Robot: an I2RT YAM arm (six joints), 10 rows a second.
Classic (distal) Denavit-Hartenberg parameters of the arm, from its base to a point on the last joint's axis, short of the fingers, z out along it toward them. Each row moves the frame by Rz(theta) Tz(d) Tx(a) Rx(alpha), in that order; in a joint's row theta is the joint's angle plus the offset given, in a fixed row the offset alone. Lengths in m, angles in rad.
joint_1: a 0.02, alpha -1.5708, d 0.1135, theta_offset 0
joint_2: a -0.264, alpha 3.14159, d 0, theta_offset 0
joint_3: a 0.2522, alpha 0, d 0, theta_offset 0.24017
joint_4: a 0.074, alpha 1.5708, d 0, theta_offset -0.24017
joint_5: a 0, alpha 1.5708, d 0, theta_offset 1.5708
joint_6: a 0, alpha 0, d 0.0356, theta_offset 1.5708
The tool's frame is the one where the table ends.
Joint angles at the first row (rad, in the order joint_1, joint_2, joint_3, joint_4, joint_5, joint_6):
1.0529, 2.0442, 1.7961, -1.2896, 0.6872, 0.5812
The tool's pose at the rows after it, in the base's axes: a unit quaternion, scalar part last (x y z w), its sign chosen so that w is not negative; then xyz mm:
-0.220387, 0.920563, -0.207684, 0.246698, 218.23, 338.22, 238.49
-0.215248, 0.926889, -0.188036, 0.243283, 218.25, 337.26, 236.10
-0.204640, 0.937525, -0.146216, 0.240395, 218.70, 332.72, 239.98
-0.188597, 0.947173, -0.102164, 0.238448, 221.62, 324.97, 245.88
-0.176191, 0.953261, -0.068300, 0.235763, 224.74, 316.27, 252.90
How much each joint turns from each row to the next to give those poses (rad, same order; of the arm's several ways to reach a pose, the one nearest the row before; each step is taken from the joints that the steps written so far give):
-0.0012, 0.0220, 0.0096, 0.0212, -0.0316, -0.0137
-0.0036, -0.0139, -0.0280, 0.0390, -0.0336, 0.0027
-0.0115, -0.0420, -0.0435, 0.0632, -0.0646, -0.0002
-0.0217, -0.0489, -0.0459, 0.0633, -0.0669, 0.0029
-0.0232, -0.0435, -0.0334, 0.0399, -0.0547, -0.0012

